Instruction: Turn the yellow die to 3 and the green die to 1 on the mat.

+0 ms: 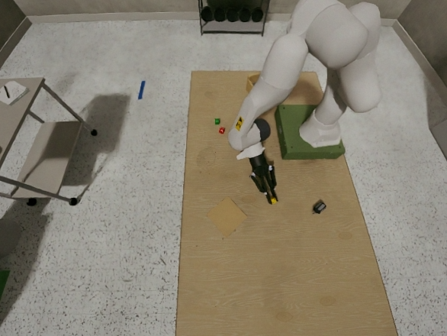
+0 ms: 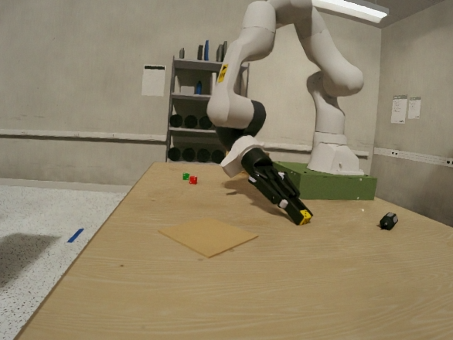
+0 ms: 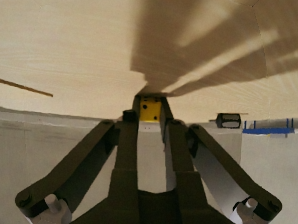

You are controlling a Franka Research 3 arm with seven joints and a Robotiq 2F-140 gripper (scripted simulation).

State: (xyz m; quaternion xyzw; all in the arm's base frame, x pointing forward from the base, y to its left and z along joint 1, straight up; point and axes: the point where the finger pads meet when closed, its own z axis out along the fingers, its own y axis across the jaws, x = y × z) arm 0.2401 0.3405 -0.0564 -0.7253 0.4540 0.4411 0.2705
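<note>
The yellow die is 2 cm to the left of my hand, 1 cm below it and 1 cm behind it. Also, from my hand: black object (23 cm behind, 6 cm to the left, 1 cm below); then tan mat (22 cm ahead, 9 cm to the left, 3 cm below); then red die (39 cm to the right, 25 cm ahead, 1 cm below).
</note>
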